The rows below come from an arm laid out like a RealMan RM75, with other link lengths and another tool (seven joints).
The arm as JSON. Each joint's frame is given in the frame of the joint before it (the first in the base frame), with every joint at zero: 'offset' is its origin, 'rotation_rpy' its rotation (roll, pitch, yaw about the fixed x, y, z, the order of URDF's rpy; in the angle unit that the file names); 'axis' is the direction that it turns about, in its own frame. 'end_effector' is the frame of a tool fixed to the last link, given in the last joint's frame.
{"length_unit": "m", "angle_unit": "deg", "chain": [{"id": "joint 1", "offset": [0.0, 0.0, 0.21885], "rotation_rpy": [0.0, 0.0, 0.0], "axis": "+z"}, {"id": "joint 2", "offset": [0.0, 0.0, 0.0], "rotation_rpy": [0.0, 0.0, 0.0], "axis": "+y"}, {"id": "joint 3", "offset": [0.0, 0.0, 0.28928], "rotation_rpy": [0.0, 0.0, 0.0], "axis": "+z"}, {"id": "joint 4", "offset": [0.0, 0.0, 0.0], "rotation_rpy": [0.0, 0.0, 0.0], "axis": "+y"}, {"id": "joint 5", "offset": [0.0, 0.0, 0.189], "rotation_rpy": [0.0, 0.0, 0.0], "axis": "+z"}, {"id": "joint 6", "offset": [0.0, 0.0, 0.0], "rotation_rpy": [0.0, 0.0, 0.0], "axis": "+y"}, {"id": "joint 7", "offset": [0.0, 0.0, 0.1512], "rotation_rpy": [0.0, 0.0, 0.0], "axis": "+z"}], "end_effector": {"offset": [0.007, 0.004, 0.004], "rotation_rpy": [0.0, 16.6, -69.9]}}
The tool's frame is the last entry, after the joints.
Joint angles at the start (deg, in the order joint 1, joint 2, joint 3, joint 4, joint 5, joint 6, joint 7):
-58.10 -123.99 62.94 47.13 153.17 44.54 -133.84
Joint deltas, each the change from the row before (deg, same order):
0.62 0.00 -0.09 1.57 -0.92 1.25 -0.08
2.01 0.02 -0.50 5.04 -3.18 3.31 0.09
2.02 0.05 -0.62 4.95 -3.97 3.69 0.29
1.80 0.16 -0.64 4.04 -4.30 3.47 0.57
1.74 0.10 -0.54 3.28 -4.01 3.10 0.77
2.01 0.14 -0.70 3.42 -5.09 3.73 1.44
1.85 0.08 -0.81 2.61 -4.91 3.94 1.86
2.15 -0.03 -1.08 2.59 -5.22 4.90 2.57
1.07 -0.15 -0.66 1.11 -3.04 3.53 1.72
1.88 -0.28 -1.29 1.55 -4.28 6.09 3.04
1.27 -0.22 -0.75 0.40 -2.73 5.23 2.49
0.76 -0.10 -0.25 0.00 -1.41 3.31 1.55
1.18 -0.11 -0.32 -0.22 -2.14 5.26 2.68
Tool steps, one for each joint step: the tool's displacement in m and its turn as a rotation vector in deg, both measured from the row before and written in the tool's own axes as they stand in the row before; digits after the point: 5 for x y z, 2 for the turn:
0.00166 0.00096 -0.00322 -0.47 -0.36 -0.93
0.00736 0.00399 -0.01085 -2.08 -0.52 -2.89
0.00577 0.00531 -0.01263 -2.55 -1.13 -3.02
0.00373 0.00529 -0.01241 -2.68 -1.55 -2.66
0.00125 0.00377 -0.01167 -2.48 -1.69 -2.06
-0.00029 0.00475 -0.01435 -3.29 -2.36 -1.90
-0.00313 0.00350 -0.01384 -3.16 -2.86 -1.31
-0.00592 0.00255 -0.01641 -3.55 -3.55 -0.70
-0.00704 0.00176 -0.00912 -2.13 -2.92 -0.14
-0.01195 0.00031 -0.01585 -3.19 -4.67 0.33
-0.01264 -0.00175 -0.01079 -1.99 -4.45 0.54
-0.00898 -0.00186 -0.00598 -1.01 -2.99 0.45
-0.01460 -0.00296 -0.00944 -1.79 -4.79 0.93

